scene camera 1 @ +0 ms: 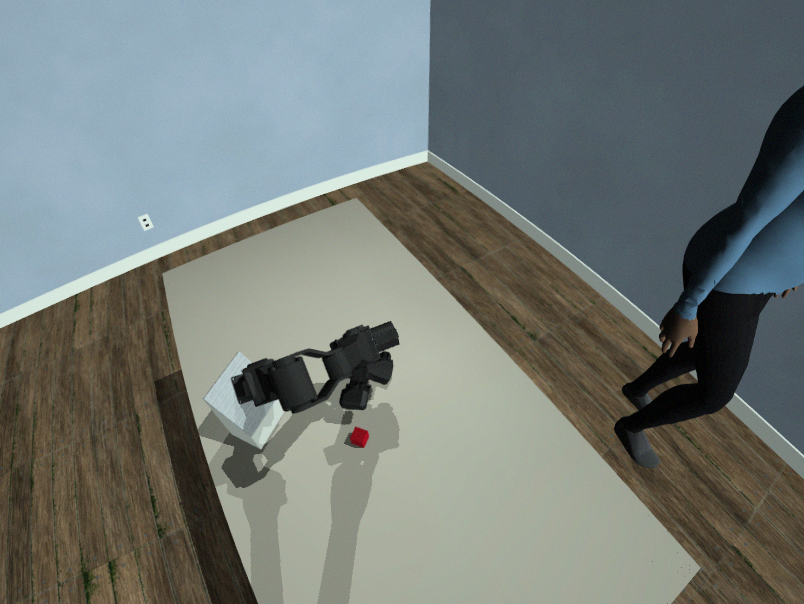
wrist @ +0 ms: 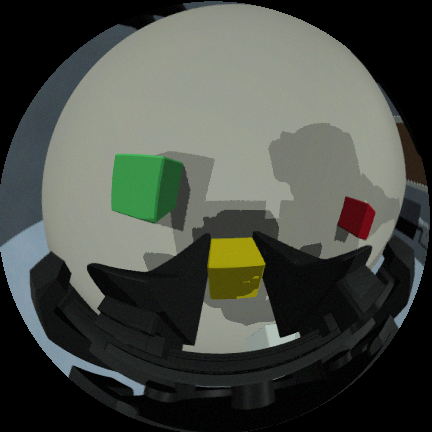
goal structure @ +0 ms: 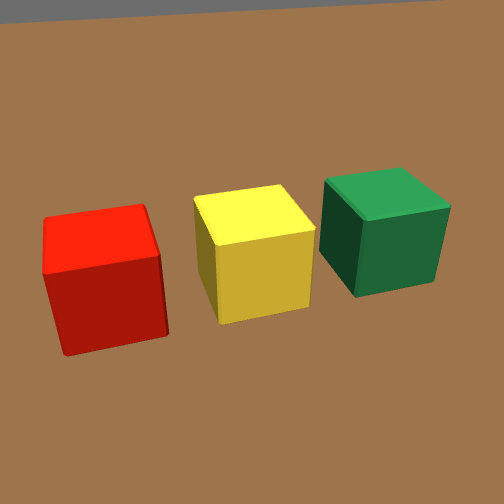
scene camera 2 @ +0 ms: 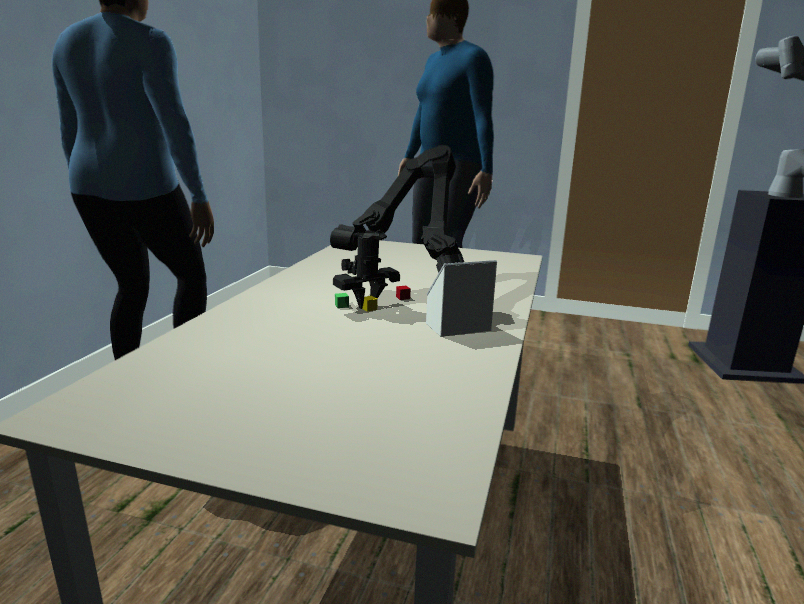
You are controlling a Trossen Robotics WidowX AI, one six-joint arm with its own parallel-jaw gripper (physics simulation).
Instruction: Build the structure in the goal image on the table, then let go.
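Places are measured from the arm's base along level axes (x ahead, y left, z up), in metres.
Pixels of known places: gripper, fingertip midpoint: point(scene camera 1: 363, 390) point(wrist: 231, 237) point(scene camera 2: 366, 307); arm's base at its link origin: point(scene camera 1: 247, 387) point(scene camera 2: 455, 276).
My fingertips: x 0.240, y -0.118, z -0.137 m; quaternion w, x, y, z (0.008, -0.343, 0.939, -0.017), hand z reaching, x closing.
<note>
For each thing: its top centre in the pictures, then the offset to it from my fingertips. Level surfaces: height alone.
- yellow cube at its top centre: point(wrist: 235, 284) point(scene camera 2: 369, 297) 0.010 m back, 0.013 m left, 0.033 m up
- green cube at its top centre: point(wrist: 130, 186) point(scene camera 2: 341, 294) 0.069 m ahead, 0.002 m right, 0.033 m up
- red cube at its top centre: point(wrist: 367, 223) point(scene camera 1: 358, 434) point(scene camera 2: 403, 287) 0.095 m back, 0.101 m right, 0.033 m up
- table at its surface level: 0.000 m up
My gripper point(scene camera 2: 366, 304) point(wrist: 231, 237) points down over the table and is shut on a yellow cube point(scene camera 2: 370, 303) point(wrist: 236, 267), with a finger against each side. The cube is at or very near the table top; any small gap below it cannot be told. A green cube point(scene camera 2: 341, 300) point(wrist: 137, 187) lies apart on the table, left of the gripper in the scene camera 2 and wrist views. A red cube point(scene camera 1: 359, 436) point(scene camera 2: 402, 292) point(wrist: 356, 218) lies apart on the other side. In the scene camera 1 view the arm hides the yellow and green cubes.
A pale wedge-shaped block point(scene camera 1: 227, 401) point(scene camera 2: 467, 299) point(wrist: 272, 336) stands near the arm's base on the table point(scene camera 1: 519, 494) point(scene camera 2: 311, 416). A person point(scene camera 1: 734, 338) point(scene camera 2: 129, 130) stands beside the table, and another person point(scene camera 2: 454, 104) stands behind the arm.
</note>
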